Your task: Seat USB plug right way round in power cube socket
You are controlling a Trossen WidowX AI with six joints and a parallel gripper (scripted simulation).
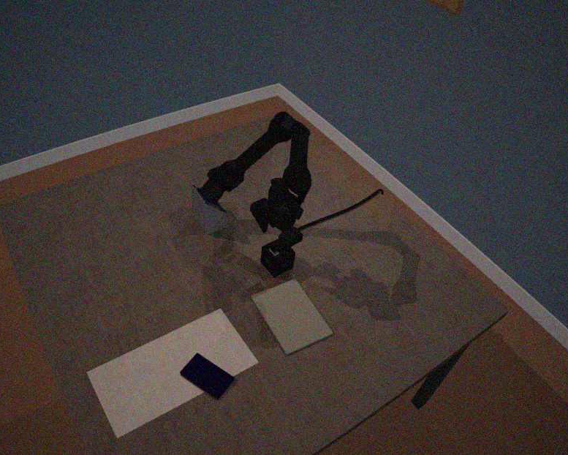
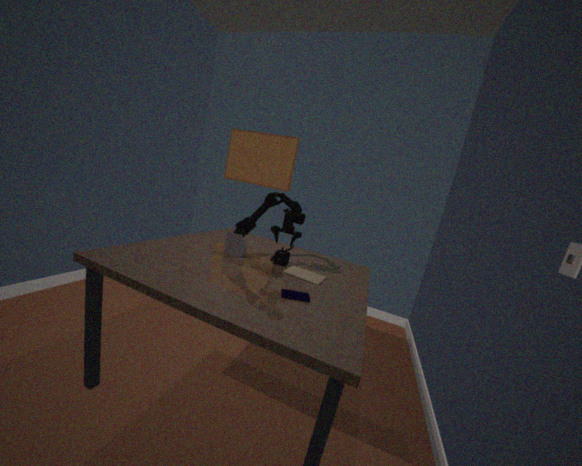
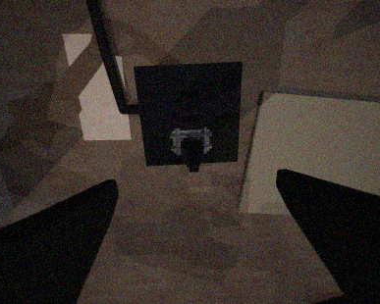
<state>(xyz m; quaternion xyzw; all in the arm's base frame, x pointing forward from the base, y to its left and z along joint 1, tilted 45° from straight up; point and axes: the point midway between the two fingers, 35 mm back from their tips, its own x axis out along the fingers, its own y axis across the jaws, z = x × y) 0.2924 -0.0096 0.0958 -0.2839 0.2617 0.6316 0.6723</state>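
My gripper tip is now 1 cm to the right of the socket and 6 cm above it. Round my gripper tip: beige pad (18 cm ahead, 5 cm to the right, 12 cm below); dark blue card (22 cm ahead, 37 cm to the right, 12 cm below).
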